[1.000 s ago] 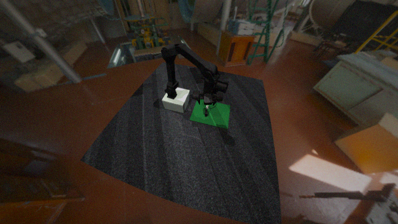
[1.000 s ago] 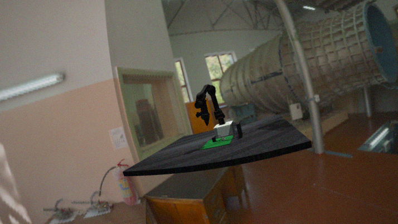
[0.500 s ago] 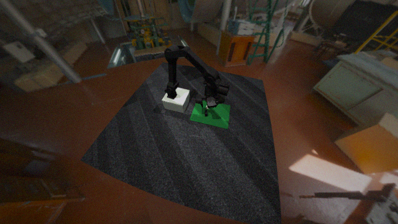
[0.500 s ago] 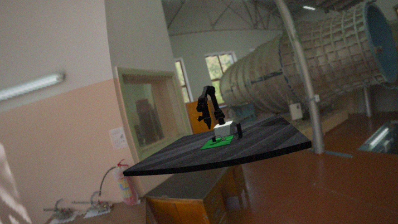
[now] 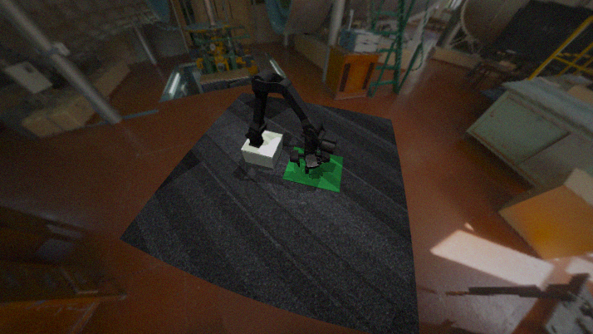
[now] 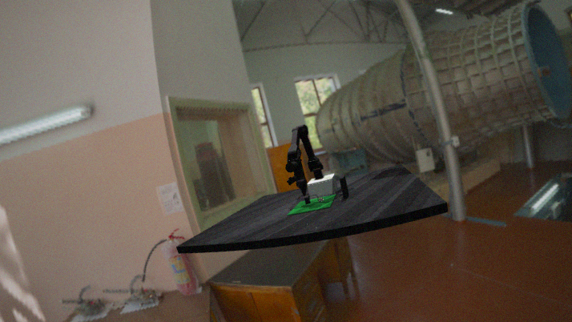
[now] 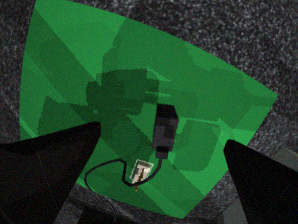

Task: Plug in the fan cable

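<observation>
Now: gripper tip 10 mm past the dark fan plug, 10 mm to the right of it and 40 mm above it. Also, from my gripper tip: green board (30 mm ahead, 50 mm to the left, 80 mm below); fan header (20 mm behind, 90 mm to the left, 60 mm below).
</observation>
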